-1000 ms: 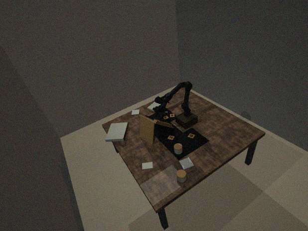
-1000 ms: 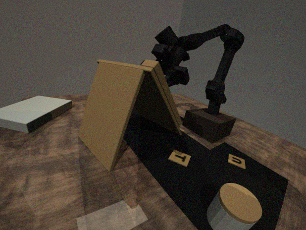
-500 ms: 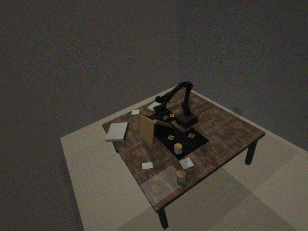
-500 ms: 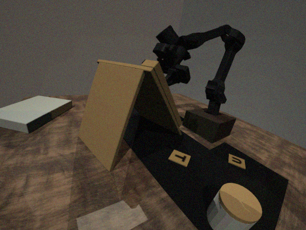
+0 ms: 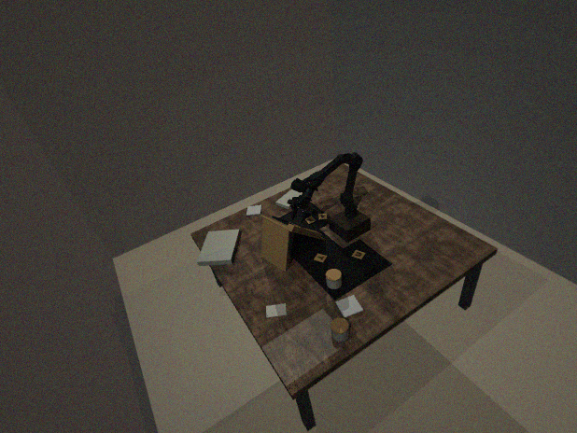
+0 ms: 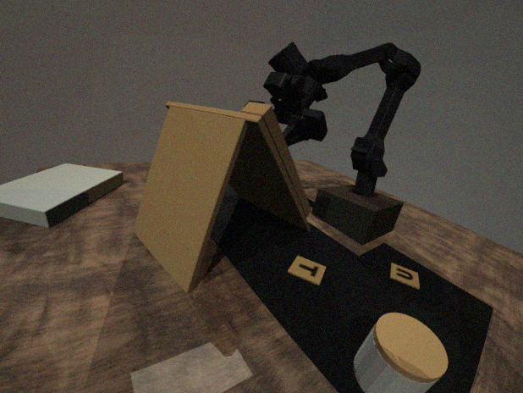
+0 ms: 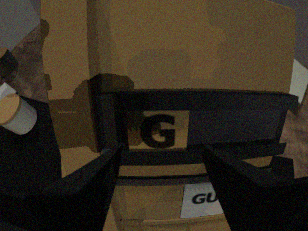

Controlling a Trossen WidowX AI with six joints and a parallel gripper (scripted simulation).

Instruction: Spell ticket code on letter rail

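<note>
The tan tile marked g lies 20 mm ahead of my gripper tip, 10 mm to the left of it and 20 mm below it. Round my gripper tip: white ticket (30 mm behind, 80 mm to the right, 100 mm below); tile marked t (20 mm behind, 160 mm to the left, 190 mm below); black mat (140 mm behind, 70 mm to the left, 190 mm below).
</note>
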